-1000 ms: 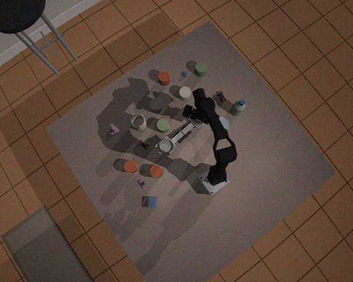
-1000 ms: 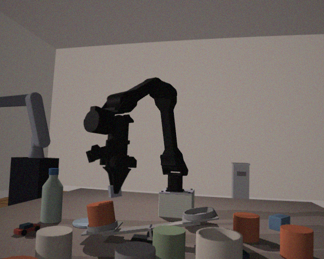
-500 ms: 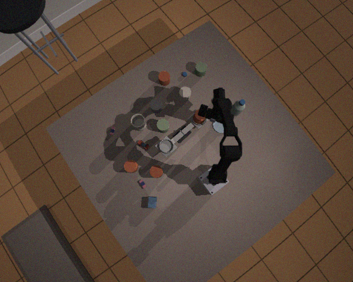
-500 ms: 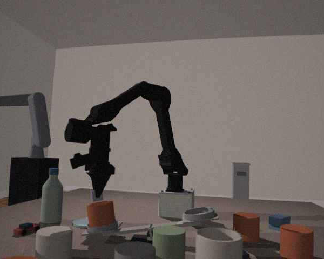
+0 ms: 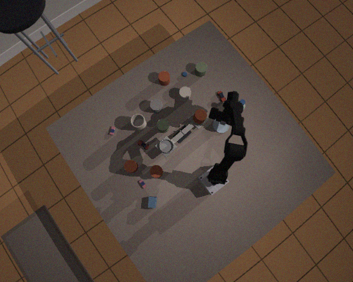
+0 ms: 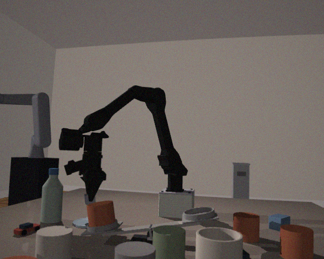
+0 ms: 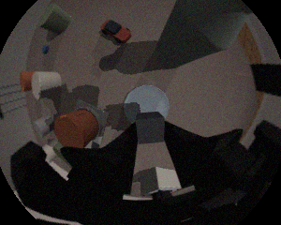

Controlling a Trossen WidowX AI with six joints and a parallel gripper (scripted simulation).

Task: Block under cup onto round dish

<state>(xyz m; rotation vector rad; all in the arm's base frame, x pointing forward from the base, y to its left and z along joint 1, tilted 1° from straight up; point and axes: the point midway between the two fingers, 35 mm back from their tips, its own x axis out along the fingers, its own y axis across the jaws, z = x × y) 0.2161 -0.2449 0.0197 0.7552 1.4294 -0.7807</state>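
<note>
Now: gripper tip 70 mm above the pale blue round dish. Round my gripper tip: cream cup 290 mm ahead, 70 mm to the left, 40 mm below; grey block 10 mm above; grey cup 310 mm ahead, 260 mm to the left, 40 mm below.
</note>
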